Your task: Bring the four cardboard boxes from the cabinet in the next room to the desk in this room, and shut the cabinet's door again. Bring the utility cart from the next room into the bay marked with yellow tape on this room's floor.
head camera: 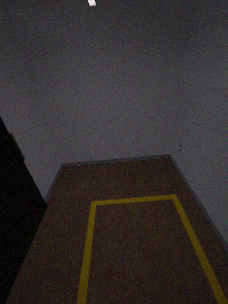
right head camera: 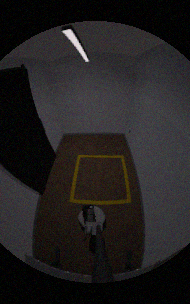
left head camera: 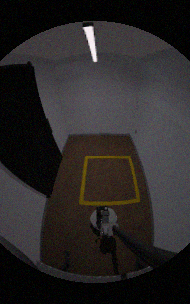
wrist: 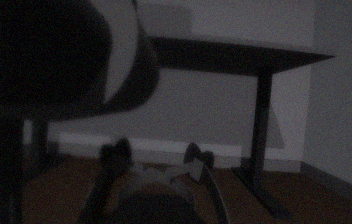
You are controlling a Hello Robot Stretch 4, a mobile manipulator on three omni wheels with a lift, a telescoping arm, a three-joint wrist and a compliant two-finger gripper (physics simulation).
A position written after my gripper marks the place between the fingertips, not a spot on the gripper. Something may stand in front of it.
In view: my gripper (wrist: 157, 153) and a desk (wrist: 183, 51).
